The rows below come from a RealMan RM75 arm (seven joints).
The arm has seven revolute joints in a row. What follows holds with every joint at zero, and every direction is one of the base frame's.
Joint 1 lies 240.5 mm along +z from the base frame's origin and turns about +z.
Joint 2 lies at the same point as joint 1 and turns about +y.
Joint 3 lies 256 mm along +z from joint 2 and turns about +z.
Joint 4 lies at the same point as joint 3 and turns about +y.
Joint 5 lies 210 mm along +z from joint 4 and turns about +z.
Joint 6 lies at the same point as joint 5 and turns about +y.
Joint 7 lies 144 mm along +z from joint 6 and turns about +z.
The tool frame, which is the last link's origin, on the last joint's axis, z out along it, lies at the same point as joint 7; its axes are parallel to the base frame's.
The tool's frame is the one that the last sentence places.
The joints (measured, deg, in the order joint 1, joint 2, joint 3, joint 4, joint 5, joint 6, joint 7), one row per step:
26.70 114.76 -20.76 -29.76 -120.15 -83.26 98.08
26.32 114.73 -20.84 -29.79 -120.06 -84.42 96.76
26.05 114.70 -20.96 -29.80 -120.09 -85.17 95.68
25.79 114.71 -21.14 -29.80 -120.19 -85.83 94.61
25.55 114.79 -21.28 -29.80 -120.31 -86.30 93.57
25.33 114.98 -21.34 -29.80 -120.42 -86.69 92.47
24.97 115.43 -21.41 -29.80 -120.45 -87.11 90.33
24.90 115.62 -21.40 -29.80 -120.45 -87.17 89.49
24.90 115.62 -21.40 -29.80 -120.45 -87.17 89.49
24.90 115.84 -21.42 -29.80 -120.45 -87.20 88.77
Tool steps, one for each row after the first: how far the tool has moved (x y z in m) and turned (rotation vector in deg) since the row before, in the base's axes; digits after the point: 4 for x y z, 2 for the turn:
-0.0004 -0.0036 -0.0001 -0.17 -0.16 1.41
-0.0001 -0.0026 -0.0003 -0.16 -0.32 1.08
0.0000 -0.0027 -0.0008 -0.24 -0.37 1.04
0.0001 -0.0024 -0.0012 -0.17 -0.39 0.90
-0.0002 -0.0023 -0.0018 -0.08 -0.33 0.88
-0.0005 -0.0035 -0.0037 0.17 -0.62 1.56
-0.0004 -0.0008 -0.0014 0.16 -0.27 0.60
0.0000 0.0000 0.0000 0.00 0.00 0.00
-0.0008 -0.0004 -0.0017 0.10 -0.20 0.57

